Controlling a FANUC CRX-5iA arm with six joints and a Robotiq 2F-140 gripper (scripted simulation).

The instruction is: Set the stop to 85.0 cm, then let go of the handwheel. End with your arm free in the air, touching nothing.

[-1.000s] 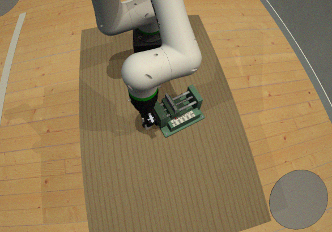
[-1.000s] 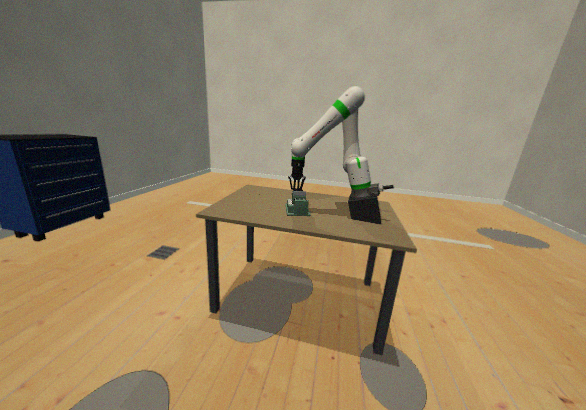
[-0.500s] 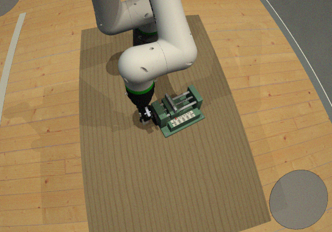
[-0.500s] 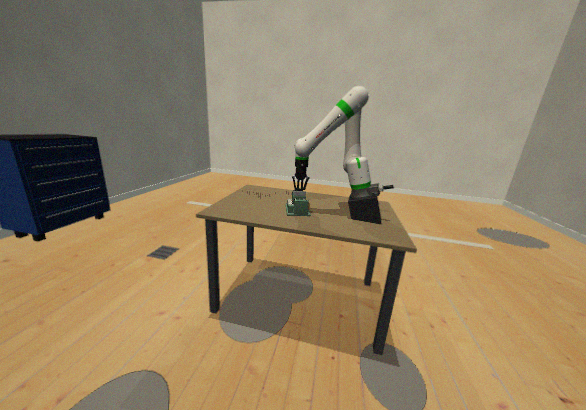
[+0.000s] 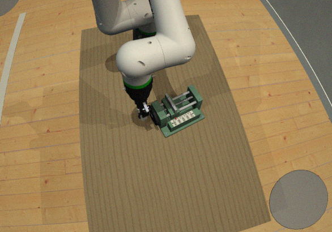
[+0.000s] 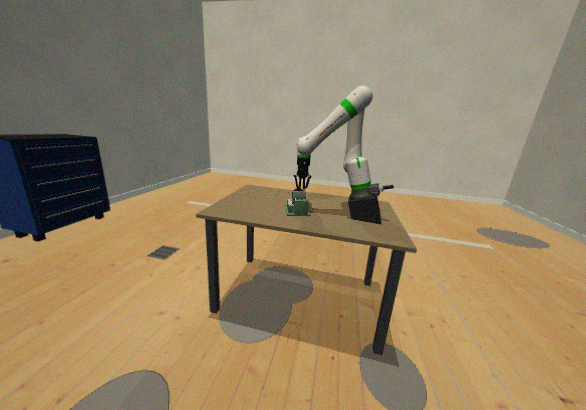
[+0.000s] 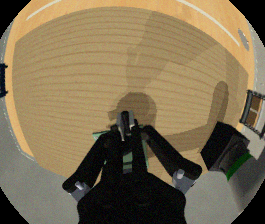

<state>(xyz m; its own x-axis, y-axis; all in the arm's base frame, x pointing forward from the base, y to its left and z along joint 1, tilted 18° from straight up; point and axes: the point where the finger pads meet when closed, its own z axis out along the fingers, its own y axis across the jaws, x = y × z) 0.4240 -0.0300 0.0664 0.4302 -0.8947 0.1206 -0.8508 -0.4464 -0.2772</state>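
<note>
My hand is 2 cm past the stop block, 12 cm to the right of it and 2 cm below it.
</note>
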